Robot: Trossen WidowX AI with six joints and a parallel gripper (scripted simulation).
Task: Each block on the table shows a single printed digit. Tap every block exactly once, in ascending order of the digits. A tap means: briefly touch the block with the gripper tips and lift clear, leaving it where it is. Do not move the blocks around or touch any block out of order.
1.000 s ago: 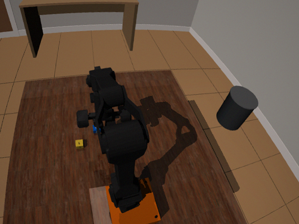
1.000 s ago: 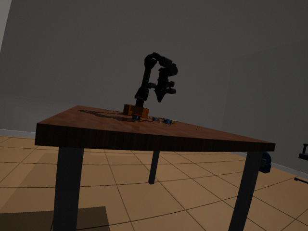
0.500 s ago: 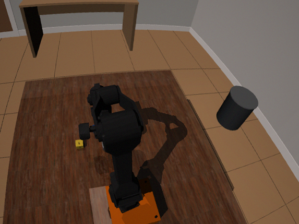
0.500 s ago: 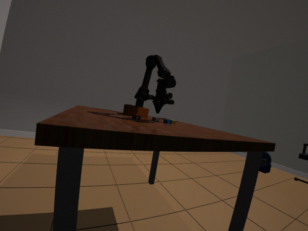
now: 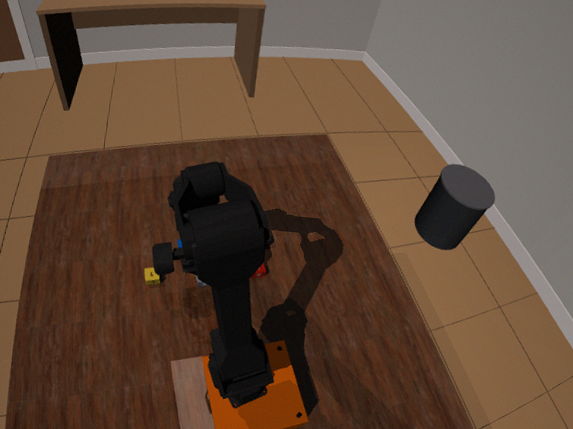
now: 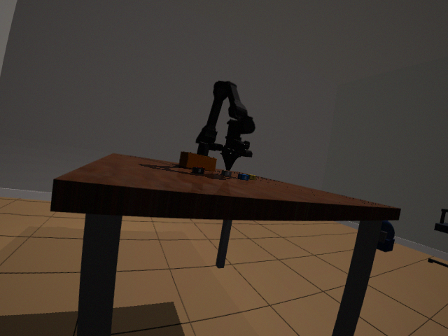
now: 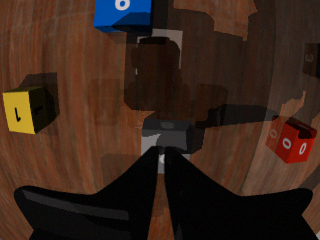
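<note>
The grey block is 10 mm below my gripper tip. Round my gripper tip: yellow block: 40 mm ahead, 100 mm to the left, 10 mm below; blue block: 90 mm ahead, 10 mm to the left, 10 mm below; red block: 20 mm behind, 130 mm to the right, 10 mm below.
</note>
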